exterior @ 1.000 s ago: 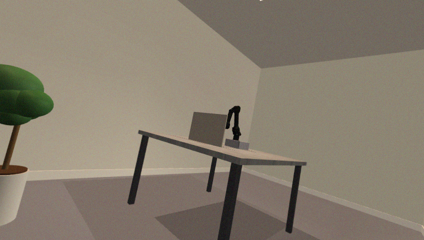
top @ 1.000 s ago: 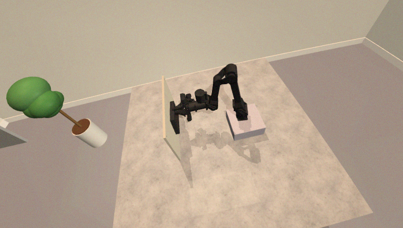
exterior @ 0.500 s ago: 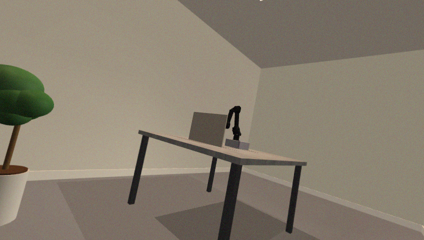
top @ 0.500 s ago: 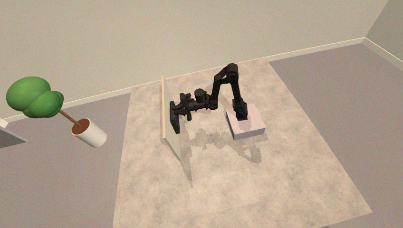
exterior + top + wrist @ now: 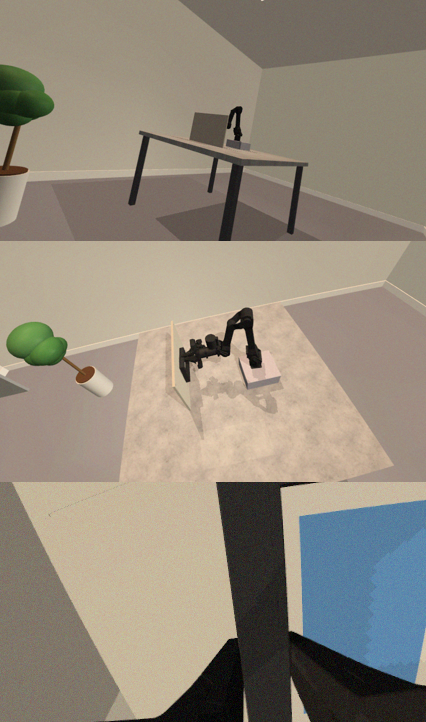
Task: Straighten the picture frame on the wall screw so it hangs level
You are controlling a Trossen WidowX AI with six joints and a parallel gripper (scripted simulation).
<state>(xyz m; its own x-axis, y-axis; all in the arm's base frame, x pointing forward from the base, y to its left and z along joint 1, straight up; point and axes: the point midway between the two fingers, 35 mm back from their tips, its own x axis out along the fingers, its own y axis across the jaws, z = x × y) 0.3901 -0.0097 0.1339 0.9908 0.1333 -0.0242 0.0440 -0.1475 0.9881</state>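
Now: gripper tip 5 cm above the picture frame, 1 cm to the right of it and 1 cm short of it. The rest, counted from my gripper tip: wall panel: 6 cm below, 2 cm ahead.
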